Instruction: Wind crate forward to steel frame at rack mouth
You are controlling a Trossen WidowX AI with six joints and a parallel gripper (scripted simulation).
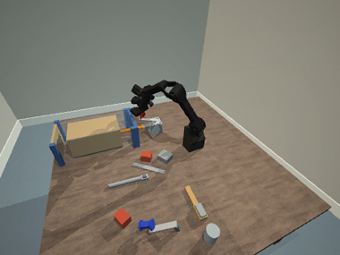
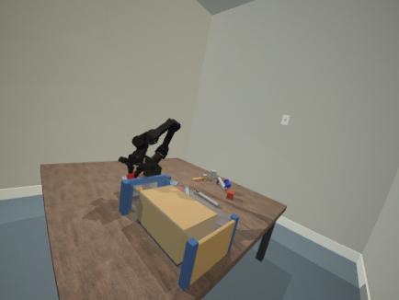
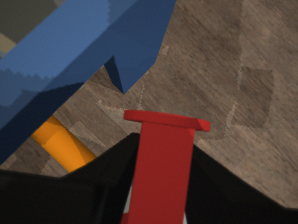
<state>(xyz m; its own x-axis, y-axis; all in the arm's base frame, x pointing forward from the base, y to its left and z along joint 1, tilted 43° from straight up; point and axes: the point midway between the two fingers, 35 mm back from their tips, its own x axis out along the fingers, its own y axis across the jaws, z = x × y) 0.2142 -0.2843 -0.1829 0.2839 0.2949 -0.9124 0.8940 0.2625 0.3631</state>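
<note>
Now: the red-gripped winch handle 40 mm behind my gripper tip, 30 mm to the left of it and 30 mm below it. The rest, counted from my gripper tip: blue frame: 70 mm ahead, 50 mm to the left, 30 mm below; then red handle knob: 10 mm to the left, 10 mm behind; then grey winch: 100 mm below, 100 mm behind, 70 mm to the left.
</note>
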